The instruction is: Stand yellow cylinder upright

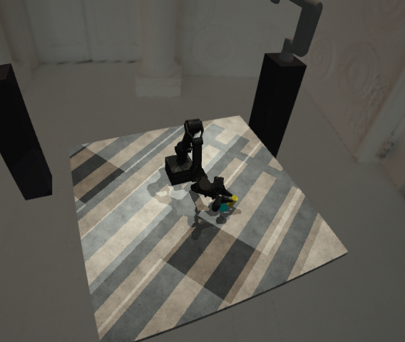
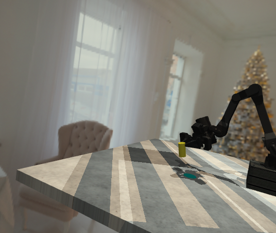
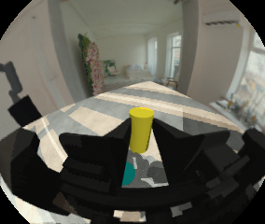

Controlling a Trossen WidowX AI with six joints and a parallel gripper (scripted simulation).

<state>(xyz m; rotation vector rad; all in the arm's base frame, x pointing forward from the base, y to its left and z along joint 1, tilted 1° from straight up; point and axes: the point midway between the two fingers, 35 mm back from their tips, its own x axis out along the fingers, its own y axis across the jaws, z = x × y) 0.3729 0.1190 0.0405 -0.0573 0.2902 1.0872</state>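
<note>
Right now the cyan circle is 14 cm below my gripper tip, 6 cm behind it and 1 cm to the right of it. From my gripper tip the other things lie so: yellow tall cylinder (2 cm below).
</note>
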